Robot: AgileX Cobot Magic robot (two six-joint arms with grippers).
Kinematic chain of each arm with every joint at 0, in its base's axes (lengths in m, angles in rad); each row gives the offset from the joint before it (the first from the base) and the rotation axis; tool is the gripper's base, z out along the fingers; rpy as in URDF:
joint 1: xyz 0 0 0.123 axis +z
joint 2: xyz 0 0 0 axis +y
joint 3: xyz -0.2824 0 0.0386 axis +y
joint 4: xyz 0.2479 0 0.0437 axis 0.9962 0 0.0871
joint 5: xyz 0 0 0 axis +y
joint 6: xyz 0.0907 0 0.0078 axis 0.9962 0 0.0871
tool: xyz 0 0 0 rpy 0 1.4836 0
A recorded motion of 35 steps. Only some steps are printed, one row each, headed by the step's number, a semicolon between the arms.
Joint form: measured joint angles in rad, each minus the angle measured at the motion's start. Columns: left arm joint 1, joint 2, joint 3, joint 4, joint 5, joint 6; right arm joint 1, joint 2, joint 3, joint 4, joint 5, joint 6.
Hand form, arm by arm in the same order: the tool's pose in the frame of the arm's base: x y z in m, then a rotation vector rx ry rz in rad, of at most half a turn. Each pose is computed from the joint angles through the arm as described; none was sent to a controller.
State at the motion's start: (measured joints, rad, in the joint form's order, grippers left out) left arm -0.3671 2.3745 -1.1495 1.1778 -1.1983 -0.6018; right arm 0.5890 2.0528 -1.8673 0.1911 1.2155 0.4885
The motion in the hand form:
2: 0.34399 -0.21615 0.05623 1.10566 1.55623 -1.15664; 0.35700 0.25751 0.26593 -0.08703 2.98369 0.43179
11: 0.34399 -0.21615 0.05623 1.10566 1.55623 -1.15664; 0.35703 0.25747 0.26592 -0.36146 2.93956 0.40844
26: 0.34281 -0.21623 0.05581 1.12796 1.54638 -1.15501; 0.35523 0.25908 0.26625 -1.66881 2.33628 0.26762
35: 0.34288 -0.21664 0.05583 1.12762 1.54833 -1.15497; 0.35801 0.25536 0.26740 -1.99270 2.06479 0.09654
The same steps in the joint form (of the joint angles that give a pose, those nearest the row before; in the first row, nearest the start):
2: 0.0000 0.0000 0.0000 0.0000 0.0000 0.0000; 0.0000 0.0000 0.0000 -0.0052 0.0009 0.0000
11: 0.0000 0.0000 0.0000 0.0000 0.0000 0.0000; 0.0000 0.0000 0.0000 -0.0057 0.0009 -0.1863
26: 0.0000 0.0000 0.0000 0.0148 -0.0009 0.0088; 0.0019 0.0000 -0.0008 0.0114 0.0084 -1.1832
35: -0.0011 0.0000 -0.0009 0.0143 0.0011 0.0067; 0.0077 0.0000 -0.0095 -0.0735 0.0125 -1.4525

